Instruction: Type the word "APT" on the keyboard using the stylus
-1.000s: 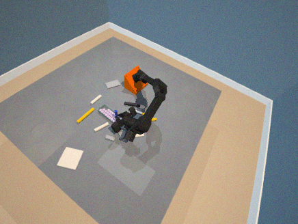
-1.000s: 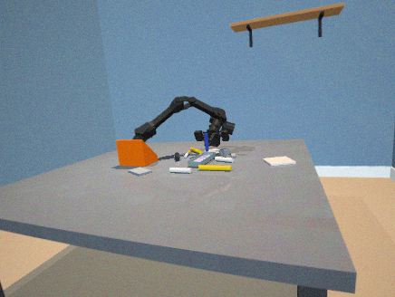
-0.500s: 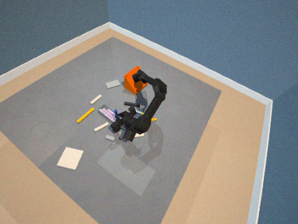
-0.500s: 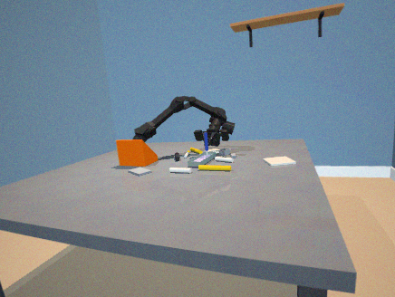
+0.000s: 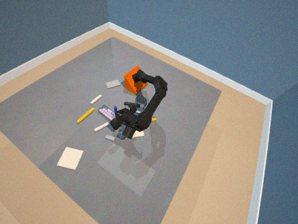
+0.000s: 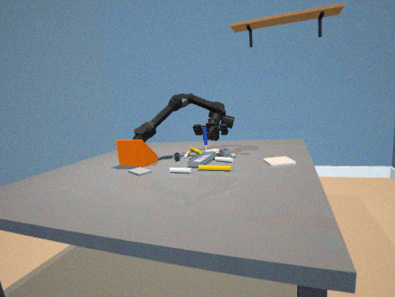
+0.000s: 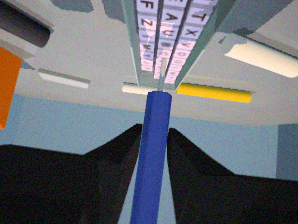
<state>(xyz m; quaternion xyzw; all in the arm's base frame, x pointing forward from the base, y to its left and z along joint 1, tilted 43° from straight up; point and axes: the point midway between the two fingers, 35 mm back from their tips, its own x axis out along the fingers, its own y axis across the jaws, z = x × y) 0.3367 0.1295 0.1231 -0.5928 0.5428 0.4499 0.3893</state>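
My gripper tip is now 90 mm above the keyboard, 60 mm to the left of it and 10 mm short of it. The rest, counted from my gripper tip: blue stylus: 10 mm below; stylus tip: 50 mm below; dark bar: 170 mm behind, 90 mm below, 20 mm to the right.
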